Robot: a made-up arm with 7 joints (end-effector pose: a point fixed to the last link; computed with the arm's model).
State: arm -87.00 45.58 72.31 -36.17 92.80 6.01 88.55
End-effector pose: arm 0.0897 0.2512 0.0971 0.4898 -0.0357 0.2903 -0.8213
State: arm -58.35 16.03 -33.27 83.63 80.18 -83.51 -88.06
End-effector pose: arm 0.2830 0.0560 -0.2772 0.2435 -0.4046 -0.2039 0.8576
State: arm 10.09 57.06 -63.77 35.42 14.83 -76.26 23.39
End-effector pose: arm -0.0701 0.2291 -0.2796 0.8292 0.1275 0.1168 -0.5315
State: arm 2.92 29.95 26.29 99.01 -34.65 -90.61 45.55
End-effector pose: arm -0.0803 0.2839 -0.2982 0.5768 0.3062 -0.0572 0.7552
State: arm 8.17 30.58 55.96 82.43 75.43 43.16 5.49
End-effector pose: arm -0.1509 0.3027 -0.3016 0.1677 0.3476 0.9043 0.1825
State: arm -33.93 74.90 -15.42 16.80 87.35 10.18 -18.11
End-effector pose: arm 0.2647 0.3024 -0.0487 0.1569 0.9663 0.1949 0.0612
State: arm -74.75 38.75 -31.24 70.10 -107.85 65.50 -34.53
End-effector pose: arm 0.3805 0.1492 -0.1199 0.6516 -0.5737 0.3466 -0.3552
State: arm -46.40 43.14 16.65 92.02 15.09 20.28 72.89
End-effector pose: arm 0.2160 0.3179 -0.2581 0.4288 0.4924 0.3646 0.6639
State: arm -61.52 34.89 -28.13 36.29 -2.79 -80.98 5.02
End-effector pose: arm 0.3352 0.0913 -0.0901 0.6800 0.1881 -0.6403 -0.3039
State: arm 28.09 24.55 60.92 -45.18 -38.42 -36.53 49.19
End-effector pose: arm -0.0271 0.2240 -0.0576 0.6834 0.0473 -0.5513 0.4761
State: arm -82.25 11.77 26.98 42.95 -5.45 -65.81 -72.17
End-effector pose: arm 0.3793 0.0804 0.0215 0.6246 0.3349 -0.6229 -0.3313
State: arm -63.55 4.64 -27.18 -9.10 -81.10 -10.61 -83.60
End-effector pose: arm 0.2846 -0.0826 -0.0294 0.1537 -0.2640 -0.4793 -0.8228
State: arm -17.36 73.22 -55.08 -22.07 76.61 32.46 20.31
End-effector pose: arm 0.1532 0.1888 -0.1805 0.3742 0.8699 -0.2924 -0.1334
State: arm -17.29 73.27 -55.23 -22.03 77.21 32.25 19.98
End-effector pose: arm 0.1525 0.1888 -0.1809 0.3700 0.8708 -0.2932 -0.1371
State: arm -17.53 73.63 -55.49 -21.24 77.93 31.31 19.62
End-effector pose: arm 0.1531 0.1909 -0.1815 0.3581 0.8742 -0.2932 -0.1467
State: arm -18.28 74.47 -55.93 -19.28 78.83 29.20 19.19
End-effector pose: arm 0.1557 0.1965 -0.1823 0.3344 0.8809 -0.2909 -0.1659
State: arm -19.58 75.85 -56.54 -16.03 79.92 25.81 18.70
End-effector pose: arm 0.1604 0.2065 -0.1828 0.2975 0.8904 -0.2840 -0.1951
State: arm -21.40 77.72 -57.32 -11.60 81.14 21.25 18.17
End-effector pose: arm 0.1667 0.2214 -0.1820 0.2492 0.9006 -0.2693 -0.2329
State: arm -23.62 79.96 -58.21 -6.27 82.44 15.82 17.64
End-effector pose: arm 0.1737 0.2407 -0.1786 0.1937 0.9093 -0.2440 -0.2759
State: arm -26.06 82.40 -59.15 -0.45 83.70 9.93 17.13
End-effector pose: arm 0.1802 0.2632 -0.1718 0.1373 0.9144 -0.2072 -0.3196
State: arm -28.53 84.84 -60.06 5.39 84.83 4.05 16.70
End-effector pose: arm 0.1851 0.2867 -0.1615 0.0863 0.9149 -0.1618 -0.3596
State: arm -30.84 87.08 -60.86 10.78 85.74 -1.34 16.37
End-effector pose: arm 0.1880 0.3087 -0.1488 0.0455 0.9118 -0.1130 -0.3923
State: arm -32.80 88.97 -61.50 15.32 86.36 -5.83 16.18
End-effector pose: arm 0.1888 0.3270 -0.1359 0.0170 0.9067 -0.0677 -0.4160
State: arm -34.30 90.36 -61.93 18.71 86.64 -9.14 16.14
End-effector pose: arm 0.1886 0.3402 -0.1250 0.0006 0.9019 -0.0323 -0.4308
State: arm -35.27 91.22 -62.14 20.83 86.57 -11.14 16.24
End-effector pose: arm 0.1883 0.3482 -0.1174 0.0058 -0.8992 0.0100 0.4374
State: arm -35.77 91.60 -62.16 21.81 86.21 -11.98 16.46
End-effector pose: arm 0.1884 0.3516 -0.1136 0.0051 -0.8990 0.0007 0.4380
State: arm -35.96 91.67 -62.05 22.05 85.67 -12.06 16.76
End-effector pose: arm 0.1891 0.3522 -0.1123 0.0003 -0.9005 0.0000 0.4348
